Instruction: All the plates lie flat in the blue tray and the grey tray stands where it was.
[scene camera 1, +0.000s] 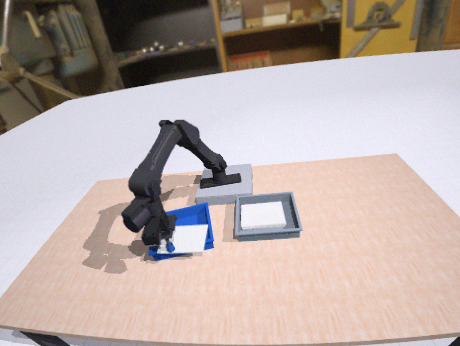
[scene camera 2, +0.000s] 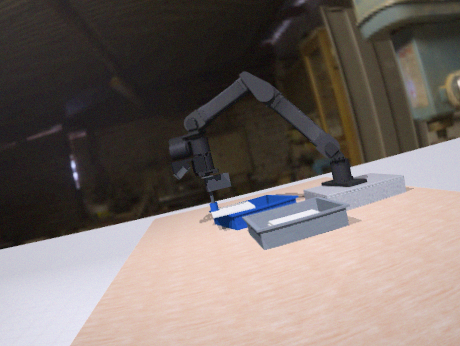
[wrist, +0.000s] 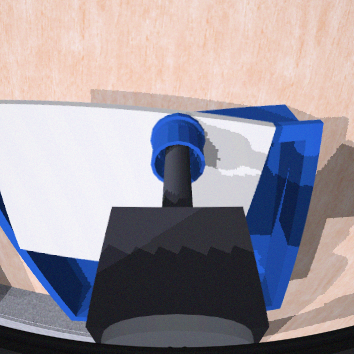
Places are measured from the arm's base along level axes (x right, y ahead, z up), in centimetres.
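Where they show: end effector, tool point: (scene camera 1: 172, 251) (wrist: 176, 129); arm's base, origin of the base link: (scene camera 1: 220, 181) (scene camera 2: 343, 183).
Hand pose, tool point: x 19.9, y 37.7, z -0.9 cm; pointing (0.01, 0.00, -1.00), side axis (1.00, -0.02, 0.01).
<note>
Each offset is from my tool point to the top centre of the thing. Level surfaces: height alone.
My suction cup (scene camera 1: 169, 247) (scene camera 2: 213, 206) (wrist: 178, 147) presses on the near corner of a white square plate @(dx -4.0, dy -4.6, dz +1.1 cm) (scene camera 1: 189, 238) (scene camera 2: 233, 209) (wrist: 81, 175) and holds it. The plate sits at rim height over the front part of the blue tray @(dx -2.2, dy -11.8, dz +0.4 cm) (scene camera 1: 193, 215) (scene camera 2: 274, 200) (wrist: 291, 197), slightly tilted, and its front edge overhangs the tray's front rim. A second white plate @(dx -35.6, dy -14.4, dz -2.4 cm) (scene camera 1: 261, 215) (scene camera 2: 293, 217) lies flat inside the grey tray @(dx -37.2, dy -12.4, dz +0.4 cm) (scene camera 1: 266, 233) (scene camera 2: 297, 226), which stands right of the blue tray.
The arm's base stands on a grey block (scene camera 1: 226, 191) (scene camera 2: 368, 187) behind the two trays. Both trays rest on a wooden board @(dz -4.6 cm) (scene camera 1: 297, 283) that lies on a white table (scene camera 1: 297, 111).
</note>
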